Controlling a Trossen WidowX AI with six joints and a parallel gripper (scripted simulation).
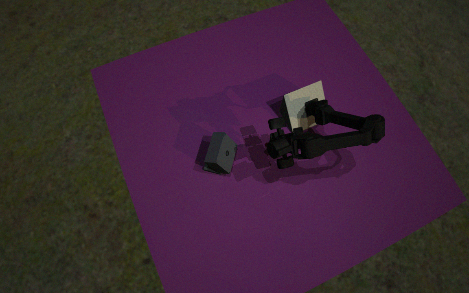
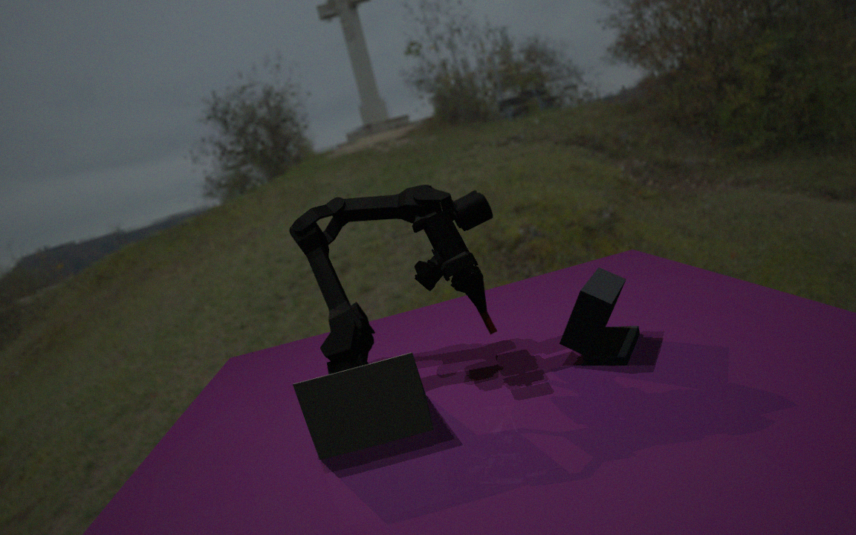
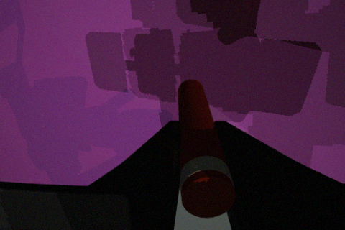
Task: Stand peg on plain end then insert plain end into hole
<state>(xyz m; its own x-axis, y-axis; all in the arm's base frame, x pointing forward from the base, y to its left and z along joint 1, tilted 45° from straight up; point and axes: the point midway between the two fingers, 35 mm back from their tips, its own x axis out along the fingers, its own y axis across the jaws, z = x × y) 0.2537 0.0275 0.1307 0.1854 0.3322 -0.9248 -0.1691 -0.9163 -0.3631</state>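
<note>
Now: the grey sloped panel 19 cm ahead of my gripper tip, 6 cm to the right of it and 3 cm below it. Round my gripper tip: red peg (1 cm to the left, 1 cm above); then dark foot (21 cm ahead, 7 cm to the right, 10 cm below).
</note>
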